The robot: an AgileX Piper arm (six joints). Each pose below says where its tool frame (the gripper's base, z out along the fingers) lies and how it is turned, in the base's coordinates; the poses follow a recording.
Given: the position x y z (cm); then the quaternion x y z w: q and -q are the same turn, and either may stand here.
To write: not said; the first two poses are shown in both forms.
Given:
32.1, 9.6, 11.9, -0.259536, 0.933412, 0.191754, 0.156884
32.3, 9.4, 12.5, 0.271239, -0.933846, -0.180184, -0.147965
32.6, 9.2, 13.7, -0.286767, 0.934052, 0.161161, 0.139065
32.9, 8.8, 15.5, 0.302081, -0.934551, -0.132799, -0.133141
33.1, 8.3, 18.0, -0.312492, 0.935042, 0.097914, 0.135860
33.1, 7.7, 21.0, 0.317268, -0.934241, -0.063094, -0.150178
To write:
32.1, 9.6, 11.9, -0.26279, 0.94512, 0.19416, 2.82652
32.3, 9.4, 12.5, -0.27426, 0.94424, 0.18219, 2.84457
32.6, 9.2, 13.7, -0.28958, 0.94322, 0.16274, 2.86256
32.9, 8.8, 15.5, -0.30479, 0.94295, 0.13399, 2.87452
33.1, 8.3, 18.0, -0.31542, 0.94379, 0.09883, 2.86903
33.1, 7.7, 21.0, -0.32091, 0.94496, 0.06382, 2.84010

